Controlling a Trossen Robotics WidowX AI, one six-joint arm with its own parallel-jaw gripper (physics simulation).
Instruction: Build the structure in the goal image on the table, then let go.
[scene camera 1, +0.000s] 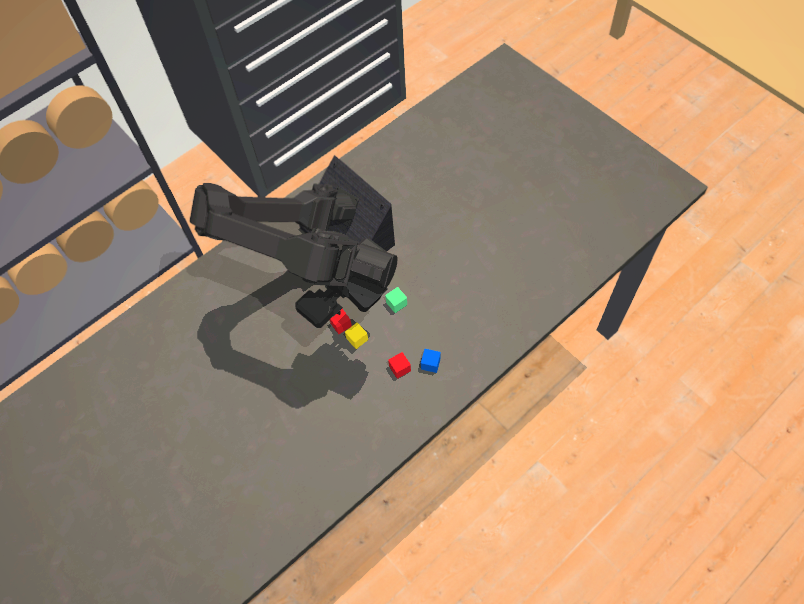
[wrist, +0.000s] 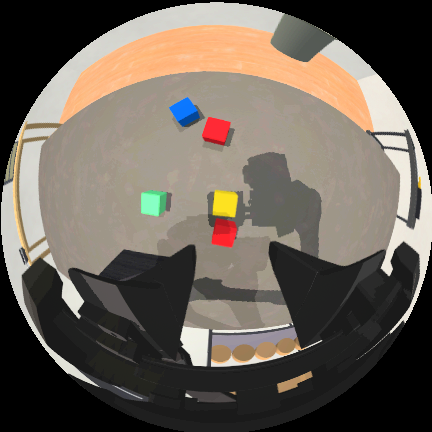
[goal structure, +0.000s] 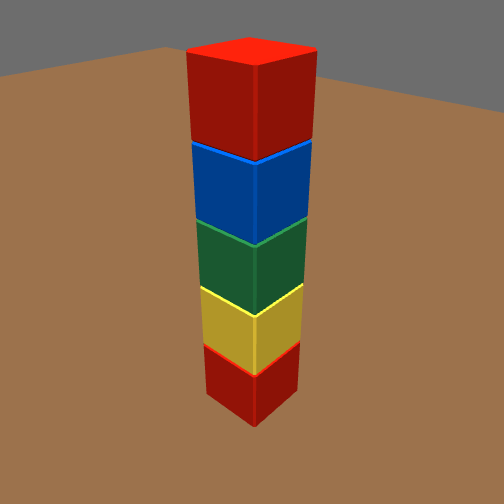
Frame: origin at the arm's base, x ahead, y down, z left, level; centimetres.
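Seen in the pictures: gripper, fingertip midpoint: (scene camera 1: 348, 303) (wrist: 232, 249); arm's base, origin of the base link: (scene camera 1: 343, 206).
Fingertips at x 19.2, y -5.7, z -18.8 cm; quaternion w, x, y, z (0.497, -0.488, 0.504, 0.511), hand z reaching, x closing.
Observation:
Offsets run from my fingertips to a thing's top centre. Level surfaces: height alone.
A yellow cube @[dz +0.1, dx +0.3, dy +12.1 cm] (scene camera 1: 356, 335) (wrist: 225, 203) and a red cube @[dz +0.5, dx -4.6, dy +12.1 cm] (scene camera 1: 339, 321) (wrist: 224, 233) sit side by side, appearing to touch; the red one is nearer the arm and partly shaded. A second red cube @[dz +0.7, dx +11.5, dy +12.1 cm] (scene camera 1: 399, 365) (wrist: 216, 131) lies farther out, with a blue cube @[dz +5.4, dx +15.6, dy +12.1 cm] (scene camera 1: 430, 360) (wrist: 184, 111) close beside it, a small gap between. A green cube @[dz +11.7, dx +1.2, dy +12.1 cm] (scene camera 1: 396, 299) (wrist: 154, 203) stands apart, left of the yellow cube in the wrist view. My gripper (scene camera 1: 342, 312) (wrist: 232, 249) is open and empty, above and on the arm's side of the shaded red cube.
The dark table @[dy +15.4 cm] (scene camera 1: 519, 162) (wrist: 100, 150) has its front edge beyond the blue and second red cubes. A drawer cabinet (scene camera 1: 227, 130) stands behind the arm base, and a shelf rack with round wooden pieces is at the left. The arm's shadow falls beside the yellow cube.

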